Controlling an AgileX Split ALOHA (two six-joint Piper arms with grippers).
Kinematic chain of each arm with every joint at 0, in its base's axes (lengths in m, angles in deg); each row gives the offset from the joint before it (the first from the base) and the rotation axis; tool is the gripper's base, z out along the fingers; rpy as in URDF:
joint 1: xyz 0 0 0.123 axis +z
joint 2: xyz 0 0 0 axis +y
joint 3: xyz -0.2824 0 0.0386 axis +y
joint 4: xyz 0.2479 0 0.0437 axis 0.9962 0 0.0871
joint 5: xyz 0 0 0 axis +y
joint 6: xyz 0.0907 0 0.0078 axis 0.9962 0 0.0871
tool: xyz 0 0 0 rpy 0 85 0
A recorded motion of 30 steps. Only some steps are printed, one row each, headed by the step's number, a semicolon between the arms.
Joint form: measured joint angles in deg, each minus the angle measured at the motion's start. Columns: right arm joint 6, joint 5, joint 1, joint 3, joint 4, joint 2; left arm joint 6, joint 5, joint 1, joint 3, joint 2, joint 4.
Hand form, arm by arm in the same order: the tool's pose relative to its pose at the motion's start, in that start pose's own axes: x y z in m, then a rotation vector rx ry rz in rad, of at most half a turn. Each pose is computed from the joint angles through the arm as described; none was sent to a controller.
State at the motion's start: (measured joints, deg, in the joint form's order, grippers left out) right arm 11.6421 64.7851 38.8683 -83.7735 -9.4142 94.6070; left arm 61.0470 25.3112 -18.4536 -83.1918 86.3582 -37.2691
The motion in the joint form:
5: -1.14 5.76 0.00 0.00 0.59 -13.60; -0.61 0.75 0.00 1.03 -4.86 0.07
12: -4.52 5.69 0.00 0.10 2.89 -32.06; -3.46 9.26 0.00 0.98 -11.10 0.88
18: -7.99 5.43 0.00 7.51 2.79 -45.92; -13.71 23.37 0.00 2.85 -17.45 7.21
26: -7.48 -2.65 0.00 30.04 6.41 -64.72; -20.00 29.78 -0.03 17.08 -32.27 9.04
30: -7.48 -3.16 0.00 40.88 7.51 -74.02; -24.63 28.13 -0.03 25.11 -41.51 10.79
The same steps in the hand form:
5: 0.0328 -0.0171 -0.0866 -0.0210 -0.1323 0.0188; -0.0152 -0.0021 -0.0300 -0.0175 -0.0510 0.0080
12: 0.0964 -0.0376 -0.1888 -0.0896 -0.4444 0.0123; -0.0314 -0.0142 -0.0722 0.0601 -0.0620 0.0057
18: 0.1615 -0.0500 -0.2128 -0.0831 -0.5629 -0.0318; -0.0234 -0.0342 -0.1120 0.1794 0.0832 -0.0536
26: 0.2378 -0.0472 -0.1652 -0.1563 -0.6324 -0.0186; 0.0173 -0.0734 -0.1706 0.2346 0.1783 -0.1335
30: 0.2749 -0.0453 -0.1302 -0.1741 -0.6126 -0.0174; 0.0407 -0.0908 -0.2004 0.1835 0.1627 -0.1869

